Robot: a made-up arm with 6 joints.
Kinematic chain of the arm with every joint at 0, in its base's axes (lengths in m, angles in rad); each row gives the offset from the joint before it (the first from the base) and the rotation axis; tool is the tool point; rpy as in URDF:
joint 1: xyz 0.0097 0 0.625 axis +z
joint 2: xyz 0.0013 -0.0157 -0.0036 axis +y
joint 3: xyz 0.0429 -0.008 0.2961 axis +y
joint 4: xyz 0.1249 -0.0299 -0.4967 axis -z
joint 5: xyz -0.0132 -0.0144 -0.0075 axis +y
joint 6: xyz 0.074 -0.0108 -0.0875 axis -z
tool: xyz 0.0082 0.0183 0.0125 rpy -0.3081 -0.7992 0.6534
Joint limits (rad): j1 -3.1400..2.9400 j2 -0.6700..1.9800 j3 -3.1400..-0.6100 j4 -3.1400..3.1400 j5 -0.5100..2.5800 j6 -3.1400..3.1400
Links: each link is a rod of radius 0.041 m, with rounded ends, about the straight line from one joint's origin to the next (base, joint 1, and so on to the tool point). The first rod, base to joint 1, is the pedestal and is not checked.
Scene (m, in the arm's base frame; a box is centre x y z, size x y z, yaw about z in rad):
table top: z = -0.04
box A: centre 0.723 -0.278 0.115 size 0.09 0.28 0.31 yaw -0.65
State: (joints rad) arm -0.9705 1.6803 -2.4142 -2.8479 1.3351 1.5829
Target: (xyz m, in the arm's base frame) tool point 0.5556 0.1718 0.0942
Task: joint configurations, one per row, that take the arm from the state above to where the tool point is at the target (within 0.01 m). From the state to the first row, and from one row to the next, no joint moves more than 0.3 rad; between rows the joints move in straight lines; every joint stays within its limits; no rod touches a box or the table.
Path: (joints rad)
1: -0.7049 1.4167 -2.2790 -2.9453 1.3156 1.6055
2: -0.4394 1.1530 -2.1437 -3.0426 1.2962 1.6282
3: -0.1738 0.8894 -2.0085 -3.1400 1.2767 1.6508
4: 0.0856 1.0702 -1.7212 -3.0878 1.1846 1.6489
5: 0.3451 1.2511 -1.4339 -3.0356 1.0926 1.6471

